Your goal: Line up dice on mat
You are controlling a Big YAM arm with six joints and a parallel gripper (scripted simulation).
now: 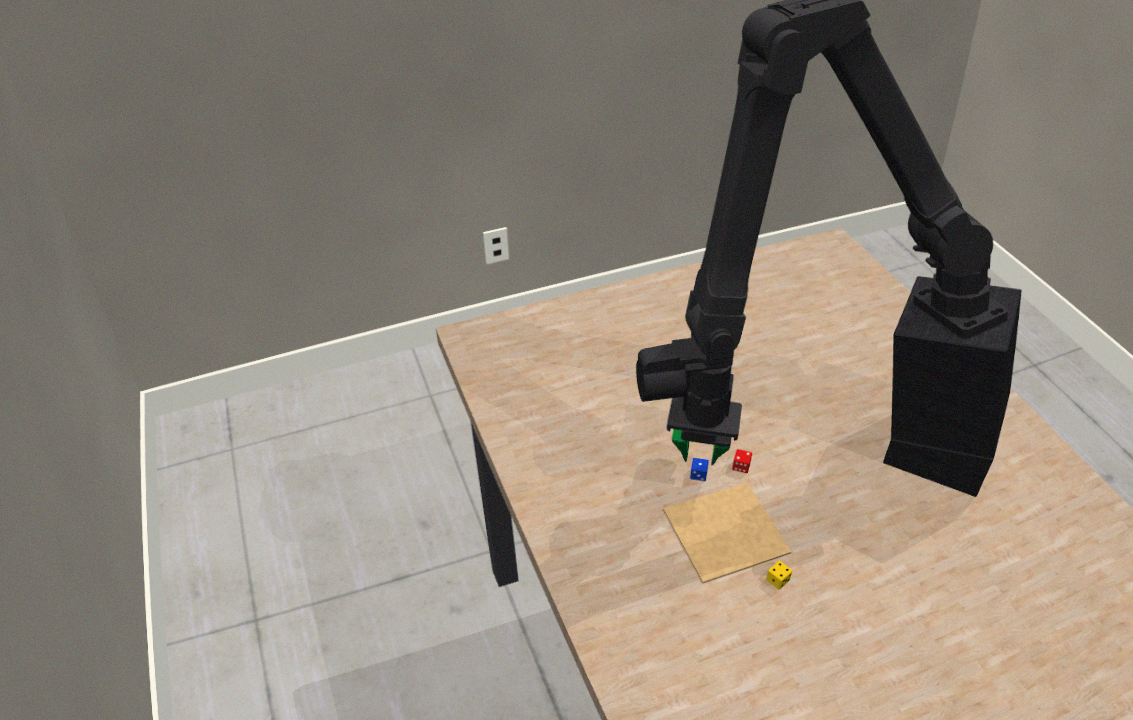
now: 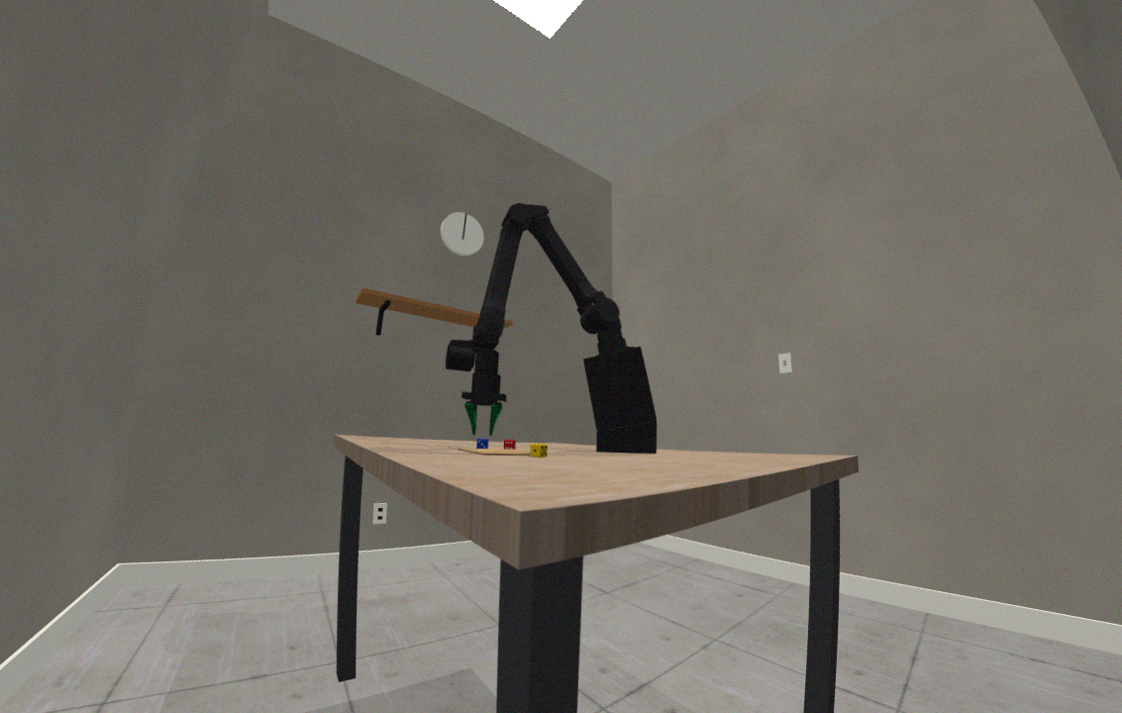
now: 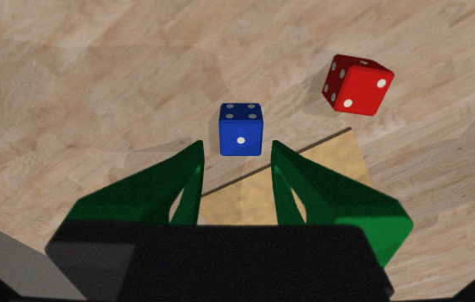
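Right now my hand is 3 cm above the blue die. Also, from my hand: red die (7 cm behind, 1 cm to the left, 3 cm below); then tan mat (1 cm ahead, 11 cm to the left, 4 cm below); then yellow die (2 cm behind, 22 cm to the left, 3 cm below).
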